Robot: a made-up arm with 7 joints. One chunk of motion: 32 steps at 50 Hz.
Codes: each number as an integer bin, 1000 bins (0 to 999) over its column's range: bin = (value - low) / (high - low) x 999, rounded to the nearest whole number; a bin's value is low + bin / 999 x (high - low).
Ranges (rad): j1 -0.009..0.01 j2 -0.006..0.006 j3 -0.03..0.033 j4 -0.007..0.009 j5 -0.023..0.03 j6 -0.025..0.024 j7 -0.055..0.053
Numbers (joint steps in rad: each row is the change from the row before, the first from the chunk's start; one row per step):
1: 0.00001 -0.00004 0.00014 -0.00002 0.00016 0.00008 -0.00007
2: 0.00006 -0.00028 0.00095 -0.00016 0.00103 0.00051 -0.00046
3: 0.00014 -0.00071 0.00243 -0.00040 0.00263 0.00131 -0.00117
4: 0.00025 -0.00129 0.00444 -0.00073 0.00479 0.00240 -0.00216
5: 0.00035 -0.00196 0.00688 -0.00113 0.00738 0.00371 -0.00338
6: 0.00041 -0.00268 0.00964 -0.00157 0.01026 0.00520 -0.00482
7: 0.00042 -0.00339 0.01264 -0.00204 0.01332 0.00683 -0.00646
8: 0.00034 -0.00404 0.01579 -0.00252 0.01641 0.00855 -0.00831
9: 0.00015 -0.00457 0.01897 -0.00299 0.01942 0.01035 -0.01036
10: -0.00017 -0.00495 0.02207 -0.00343 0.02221 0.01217 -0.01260
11: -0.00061 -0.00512 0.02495 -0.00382 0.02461 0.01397 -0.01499
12: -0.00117 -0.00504 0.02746 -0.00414 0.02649 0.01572 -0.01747
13: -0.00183 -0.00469 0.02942 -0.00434 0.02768 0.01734 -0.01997
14: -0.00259 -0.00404 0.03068 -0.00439 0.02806 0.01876 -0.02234
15: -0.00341 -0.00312 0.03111 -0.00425 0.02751 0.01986 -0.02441
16: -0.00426 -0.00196 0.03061 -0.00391 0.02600 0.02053 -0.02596
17: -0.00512 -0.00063 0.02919 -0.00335 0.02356 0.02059 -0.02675
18: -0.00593 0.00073 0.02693 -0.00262 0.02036 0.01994 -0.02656
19: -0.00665 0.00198 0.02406 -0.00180 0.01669 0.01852 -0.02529
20: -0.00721 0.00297 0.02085 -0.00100 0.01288 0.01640 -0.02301
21: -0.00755 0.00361 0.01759 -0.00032 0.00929 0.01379 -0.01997
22: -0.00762 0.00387 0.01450 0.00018 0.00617 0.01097 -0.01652
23: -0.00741 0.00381 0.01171 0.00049 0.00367 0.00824 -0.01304
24: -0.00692 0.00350 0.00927 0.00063 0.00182 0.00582 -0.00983
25: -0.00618 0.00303 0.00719 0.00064 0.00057 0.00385 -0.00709
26: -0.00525 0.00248 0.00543 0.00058 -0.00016 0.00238 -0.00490
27: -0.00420 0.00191 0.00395 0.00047 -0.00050 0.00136 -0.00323
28: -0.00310 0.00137 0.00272 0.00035 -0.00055 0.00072 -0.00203
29: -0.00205 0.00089 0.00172 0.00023 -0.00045 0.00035 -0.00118
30: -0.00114 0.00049 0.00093 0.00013 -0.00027 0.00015 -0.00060
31: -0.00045 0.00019 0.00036 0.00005 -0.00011 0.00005 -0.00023
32: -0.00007 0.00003 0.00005 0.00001 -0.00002 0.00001 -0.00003
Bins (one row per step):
1: 474 496 478 436 437 511 508
2: 476 476 491 427 453 520 504
3: 481 440 514 412 483 536 498
4: 486 392 546 391 524 559 489
5: 492 336 585 367 573 585 477
6: 495 276 629 339 627 616 464
7: 495 217 676 310 685 649 449
8: 491 163 726 280 743 684 432
9: 481 119 777 250 800 721 413
10: 464 87 826 223 852 758 392
11: 441 73 871 199 897 795 370
12: 412 80 911 179 933 830 347
13: 377 109 942 166 955 863 324
14: 337 163 962 163 962 892 302
15: 294 240 969 172 952 915 283
16: 249 336 961 193 924 928 269
17: 204 447 939 228 878 929 261
18: 161 560 903 273 817 916 263
19: 124 664 857 325 748 887 275
20: 94 747 806 375 676 844 296
21: 76 800 755 417 609 791 324
22: 73 822 706 448 550 733 356
23: 84 817 661 468 503 678 388
24: 109 791 623 476 468 628 418
25: 148 752 590 477 444 588 443
26: 197 706 562 473 431 558 463
27: 252 659 538 466 424 537 479
28: 310 614 519 459 423 524 490
29: 365 574 503 451 425 517 498
30: 413 540 490 445 428 513 503
31: 450 515 481 440 431 511 507
32: 470 502 477 438 433 510 508

